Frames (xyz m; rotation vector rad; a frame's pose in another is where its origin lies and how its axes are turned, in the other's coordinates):
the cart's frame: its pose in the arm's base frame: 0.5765 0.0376 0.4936 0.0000 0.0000 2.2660
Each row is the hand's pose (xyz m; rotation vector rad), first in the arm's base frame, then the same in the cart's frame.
Working: the arm's base frame: its pose in the cart's frame: 0.3404 0.4668 -0.4936 0.0000 0.0000 -2.2660

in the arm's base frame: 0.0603 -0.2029 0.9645 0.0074 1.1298 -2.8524
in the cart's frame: 0.1460 0.5505 0.4709 -0.7104 -0.3269 0.9077
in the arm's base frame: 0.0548 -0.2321 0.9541 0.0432 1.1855 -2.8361
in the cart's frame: 0.1271 0.5734 0.4605 -0.7557 -0.3207 0.8971
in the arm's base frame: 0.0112 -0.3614 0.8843 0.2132 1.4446 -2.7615
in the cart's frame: 0.0557 0.6897 0.3907 -0.9615 -0.2883 0.8221
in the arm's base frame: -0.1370 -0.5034 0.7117 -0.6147 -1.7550 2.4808
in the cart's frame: 0.0416 0.8944 0.2181 -1.3121 -0.1328 0.7048
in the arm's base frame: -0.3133 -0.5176 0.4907 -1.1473 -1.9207 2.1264
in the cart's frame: 0.1436 1.0389 -0.0029 -1.6474 0.1664 0.6102
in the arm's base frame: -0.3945 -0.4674 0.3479 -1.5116 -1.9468 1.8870
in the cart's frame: 0.2342 1.0691 -0.1457 -1.8264 0.4131 0.5678
